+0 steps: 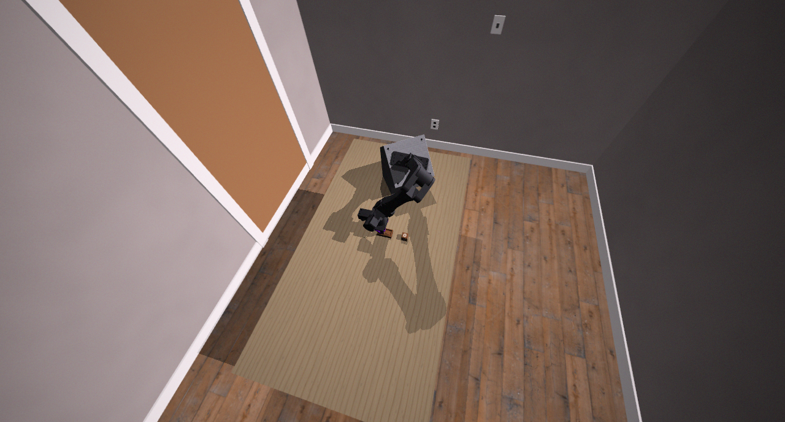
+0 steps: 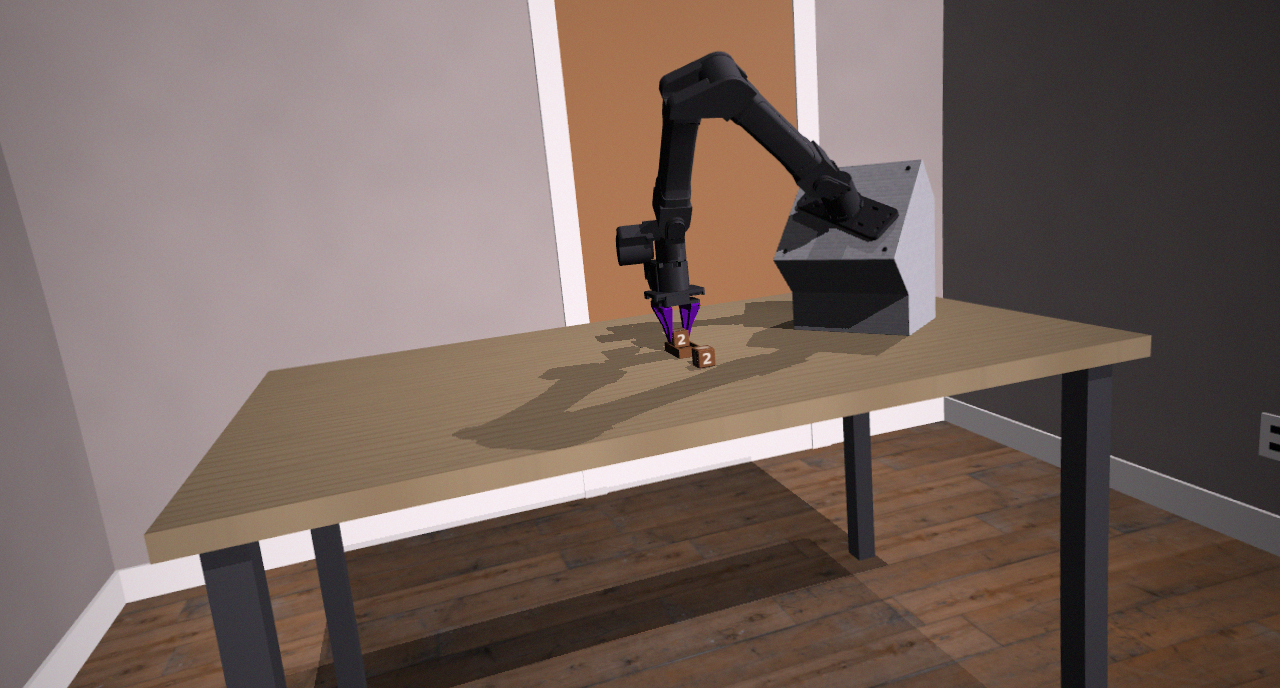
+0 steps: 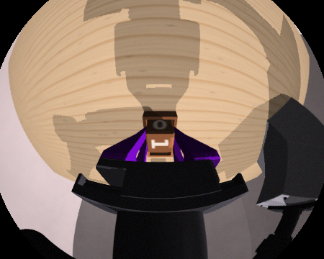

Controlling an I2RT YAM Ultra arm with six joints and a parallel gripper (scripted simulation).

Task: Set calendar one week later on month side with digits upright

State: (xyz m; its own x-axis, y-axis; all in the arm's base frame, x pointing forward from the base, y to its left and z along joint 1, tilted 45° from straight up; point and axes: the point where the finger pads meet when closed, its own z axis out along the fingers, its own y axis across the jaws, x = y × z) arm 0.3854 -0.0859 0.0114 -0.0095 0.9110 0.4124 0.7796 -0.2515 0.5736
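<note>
The brown tray is 20 mm to the left of my hand and 20 mm below it.
</note>
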